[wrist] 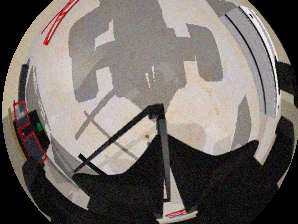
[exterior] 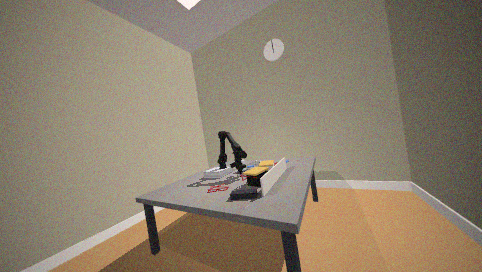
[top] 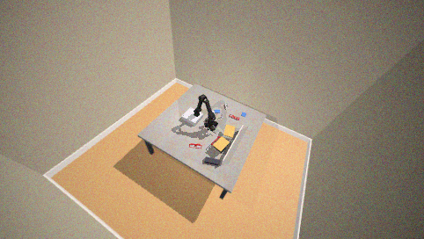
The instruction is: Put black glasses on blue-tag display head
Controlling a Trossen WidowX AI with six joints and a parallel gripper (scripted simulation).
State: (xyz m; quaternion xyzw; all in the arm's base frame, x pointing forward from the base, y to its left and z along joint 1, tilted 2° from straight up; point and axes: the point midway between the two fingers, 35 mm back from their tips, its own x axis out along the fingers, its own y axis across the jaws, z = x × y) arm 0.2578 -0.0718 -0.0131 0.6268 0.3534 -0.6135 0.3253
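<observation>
Right now my gripper tip is 80 mm past the white shape, 180 mm to the right of it and 40 mm below it. Also, from my gripper tip: dark box 260 mm ahead, 380 mm to the right; white upright divider 370 mm ahead, 50 mm to the right, 40 mm above.
</observation>
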